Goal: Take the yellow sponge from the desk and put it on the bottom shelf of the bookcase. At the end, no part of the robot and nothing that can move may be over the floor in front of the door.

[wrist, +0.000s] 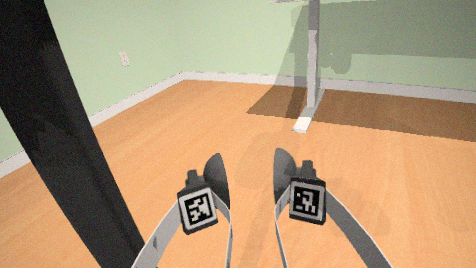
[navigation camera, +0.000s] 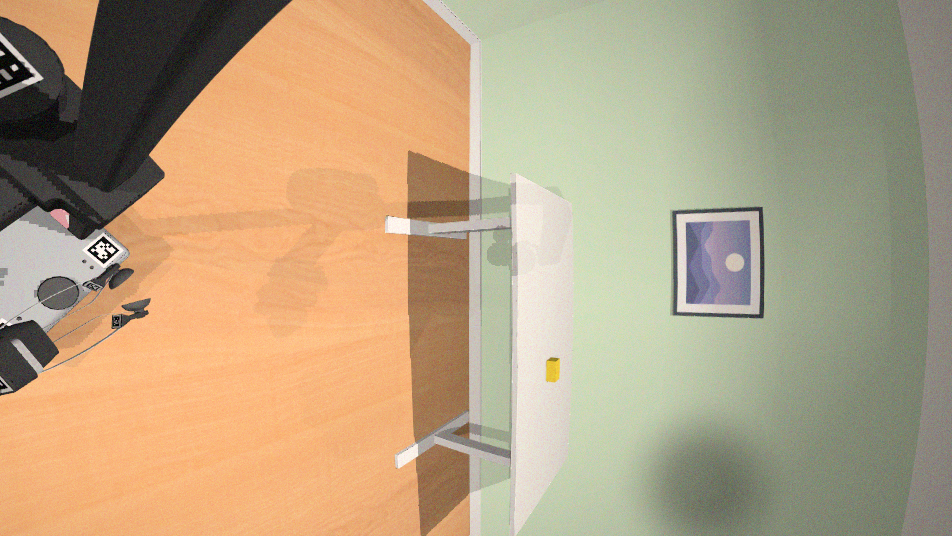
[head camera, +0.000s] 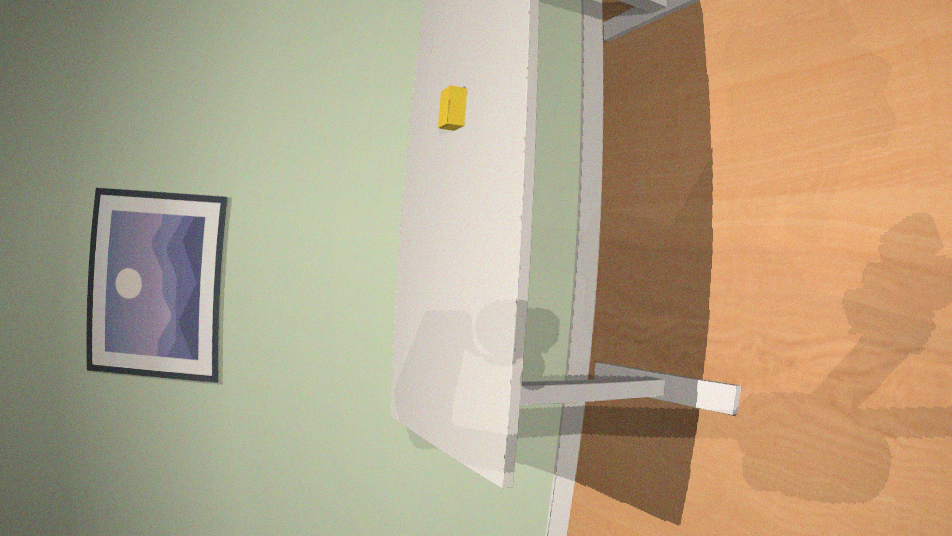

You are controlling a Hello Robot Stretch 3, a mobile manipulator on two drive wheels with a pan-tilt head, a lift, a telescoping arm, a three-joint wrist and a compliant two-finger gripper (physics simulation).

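Observation:
The yellow sponge lies on the white desk, nearer its wall side. In the wrist view a leg of the desk shows at the top. My gripper is open, with a gap between its fingertips. It is low over the robot's base edge and the floor, well away from the desk and the sponge. The bookcase and the door do not show in these views.
A framed picture hangs on the green wall above the desk. The desk's feet reach out onto the wooden floor. The robot's dark mast stands beside the gripper. A wall outlet is at the left.

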